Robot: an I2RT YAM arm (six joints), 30 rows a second.
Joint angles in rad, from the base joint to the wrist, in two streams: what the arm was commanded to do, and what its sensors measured. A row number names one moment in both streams.
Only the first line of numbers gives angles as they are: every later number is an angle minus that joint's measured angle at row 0.
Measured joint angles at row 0: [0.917, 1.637, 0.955, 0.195, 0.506, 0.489]
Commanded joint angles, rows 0 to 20: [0.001, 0.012, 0.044, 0.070, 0.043, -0.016]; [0.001, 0.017, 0.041, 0.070, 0.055, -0.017]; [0.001, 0.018, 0.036, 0.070, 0.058, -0.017]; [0.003, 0.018, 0.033, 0.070, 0.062, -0.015]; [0.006, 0.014, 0.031, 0.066, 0.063, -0.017]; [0.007, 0.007, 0.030, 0.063, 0.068, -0.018]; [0.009, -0.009, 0.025, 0.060, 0.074, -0.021]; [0.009, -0.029, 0.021, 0.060, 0.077, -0.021]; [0.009, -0.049, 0.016, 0.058, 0.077, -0.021]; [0.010, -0.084, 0.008, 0.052, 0.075, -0.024]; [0.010, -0.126, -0.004, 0.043, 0.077, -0.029]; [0.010, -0.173, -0.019, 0.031, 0.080, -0.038]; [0.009, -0.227, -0.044, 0.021, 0.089, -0.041]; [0.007, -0.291, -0.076, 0.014, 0.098, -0.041]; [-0.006, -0.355, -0.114, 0.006, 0.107, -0.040]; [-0.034, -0.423, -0.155, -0.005, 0.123, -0.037]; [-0.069, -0.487, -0.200, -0.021, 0.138, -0.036]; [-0.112, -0.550, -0.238, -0.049, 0.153, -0.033]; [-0.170, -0.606, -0.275, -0.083, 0.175, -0.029]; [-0.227, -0.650, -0.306, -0.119, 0.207, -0.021]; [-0.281, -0.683, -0.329, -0.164, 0.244, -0.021]
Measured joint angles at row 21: [-0.169, -0.622, -0.255, -0.040, 0.122, -0.027]
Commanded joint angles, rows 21 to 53: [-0.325, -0.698, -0.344, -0.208, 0.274, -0.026]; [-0.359, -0.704, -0.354, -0.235, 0.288, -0.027]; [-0.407, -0.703, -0.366, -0.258, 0.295, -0.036]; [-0.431, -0.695, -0.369, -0.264, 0.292, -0.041]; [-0.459, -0.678, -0.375, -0.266, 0.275, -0.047]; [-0.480, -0.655, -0.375, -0.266, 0.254, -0.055]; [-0.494, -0.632, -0.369, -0.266, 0.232, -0.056]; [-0.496, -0.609, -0.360, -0.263, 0.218, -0.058]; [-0.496, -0.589, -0.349, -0.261, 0.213, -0.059]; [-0.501, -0.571, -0.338, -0.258, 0.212, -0.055]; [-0.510, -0.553, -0.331, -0.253, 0.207, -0.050]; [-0.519, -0.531, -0.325, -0.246, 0.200, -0.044]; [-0.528, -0.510, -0.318, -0.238, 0.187, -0.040]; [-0.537, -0.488, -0.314, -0.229, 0.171, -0.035]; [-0.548, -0.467, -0.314, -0.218, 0.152, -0.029]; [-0.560, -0.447, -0.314, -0.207, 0.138, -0.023]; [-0.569, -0.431, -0.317, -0.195, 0.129, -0.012]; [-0.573, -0.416, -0.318, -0.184, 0.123, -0.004]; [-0.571, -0.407, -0.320, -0.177, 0.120, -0.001]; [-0.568, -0.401, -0.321, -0.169, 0.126, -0.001]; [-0.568, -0.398, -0.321, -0.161, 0.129, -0.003]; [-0.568, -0.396, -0.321, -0.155, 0.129, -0.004]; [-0.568, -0.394, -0.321, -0.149, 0.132, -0.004]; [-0.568, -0.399, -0.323, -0.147, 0.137, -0.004]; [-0.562, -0.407, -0.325, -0.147, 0.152, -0.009]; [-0.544, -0.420, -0.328, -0.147, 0.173, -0.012]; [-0.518, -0.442, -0.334, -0.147, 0.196, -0.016]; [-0.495, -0.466, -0.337, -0.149, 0.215, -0.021]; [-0.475, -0.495, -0.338, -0.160, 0.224, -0.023]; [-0.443, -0.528, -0.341, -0.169, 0.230, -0.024]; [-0.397, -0.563, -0.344, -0.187, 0.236, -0.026]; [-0.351, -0.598, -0.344, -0.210, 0.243, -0.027]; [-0.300, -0.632, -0.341, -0.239, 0.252, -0.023]
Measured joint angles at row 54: [-0.397, -0.539, -0.356, -0.225, 0.195, -0.022]
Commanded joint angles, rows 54 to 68: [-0.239, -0.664, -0.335, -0.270, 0.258, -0.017]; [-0.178, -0.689, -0.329, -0.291, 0.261, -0.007]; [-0.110, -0.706, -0.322, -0.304, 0.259, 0.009]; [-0.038, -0.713, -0.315, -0.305, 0.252, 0.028]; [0.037, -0.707, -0.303, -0.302, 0.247, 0.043]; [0.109, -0.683, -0.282, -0.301, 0.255, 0.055]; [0.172, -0.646, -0.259, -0.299, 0.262, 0.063]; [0.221, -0.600, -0.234, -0.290, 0.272, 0.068]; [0.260, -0.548, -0.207, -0.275, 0.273, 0.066]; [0.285, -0.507, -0.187, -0.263, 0.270, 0.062]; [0.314, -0.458, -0.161, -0.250, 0.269, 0.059]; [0.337, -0.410, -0.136, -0.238, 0.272, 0.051]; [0.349, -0.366, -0.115, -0.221, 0.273, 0.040]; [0.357, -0.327, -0.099, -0.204, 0.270, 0.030]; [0.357, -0.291, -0.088, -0.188, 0.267, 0.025]
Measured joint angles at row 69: [0.345, -0.353, -0.152, -0.263, 0.239, 0.035]
